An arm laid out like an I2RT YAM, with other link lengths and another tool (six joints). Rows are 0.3 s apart.
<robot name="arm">
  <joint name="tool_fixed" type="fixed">
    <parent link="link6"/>
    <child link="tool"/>
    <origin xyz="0.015 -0.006 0.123" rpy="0.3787 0 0.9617"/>
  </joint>
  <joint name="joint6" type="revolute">
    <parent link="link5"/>
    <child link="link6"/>
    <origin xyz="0 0.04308 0.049" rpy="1.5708 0 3.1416"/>
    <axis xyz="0 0 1"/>
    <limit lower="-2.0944" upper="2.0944"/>
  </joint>
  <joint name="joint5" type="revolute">
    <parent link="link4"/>
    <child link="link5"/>
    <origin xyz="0.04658 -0.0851 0.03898" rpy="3.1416 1.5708 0"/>
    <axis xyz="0 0 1"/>
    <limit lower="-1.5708" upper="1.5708"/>
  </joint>
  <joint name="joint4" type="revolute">
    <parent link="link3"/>
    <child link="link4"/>
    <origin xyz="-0.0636 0.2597 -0.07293" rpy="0 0 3.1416"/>
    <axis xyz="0 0 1"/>
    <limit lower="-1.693" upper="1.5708"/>
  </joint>
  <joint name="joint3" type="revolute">
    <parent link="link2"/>
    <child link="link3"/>
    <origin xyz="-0.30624 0 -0.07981" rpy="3.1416 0 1.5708"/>
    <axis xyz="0 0 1"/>
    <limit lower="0" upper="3.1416"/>
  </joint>
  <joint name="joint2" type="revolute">
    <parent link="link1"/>
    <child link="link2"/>
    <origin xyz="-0.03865 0.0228 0.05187" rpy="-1.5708 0 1.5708"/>
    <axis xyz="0 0 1"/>
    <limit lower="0" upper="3.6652"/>
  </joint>
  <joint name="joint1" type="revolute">
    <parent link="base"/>
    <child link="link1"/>
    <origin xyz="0 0 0.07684" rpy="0 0 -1.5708"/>
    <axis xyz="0 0 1"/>
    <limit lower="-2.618" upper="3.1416"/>
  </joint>
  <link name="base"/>
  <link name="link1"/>
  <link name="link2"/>
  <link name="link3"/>
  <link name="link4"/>
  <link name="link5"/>
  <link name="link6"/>
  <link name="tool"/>
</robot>
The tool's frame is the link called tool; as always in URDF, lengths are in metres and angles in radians.
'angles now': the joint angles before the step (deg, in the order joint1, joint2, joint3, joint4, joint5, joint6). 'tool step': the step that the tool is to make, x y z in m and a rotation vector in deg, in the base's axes. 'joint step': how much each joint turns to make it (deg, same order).
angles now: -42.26, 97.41, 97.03, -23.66, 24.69, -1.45
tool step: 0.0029, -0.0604, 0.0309, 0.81, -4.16, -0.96
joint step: -5.64, 10.87, 19.95, -7.27, -5.69, 1.50
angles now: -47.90, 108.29, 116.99, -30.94, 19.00, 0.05
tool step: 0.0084, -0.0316, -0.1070, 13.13, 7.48, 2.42
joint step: -2.90, 9.58, 2.87, -8.11, -6.02, -0.13
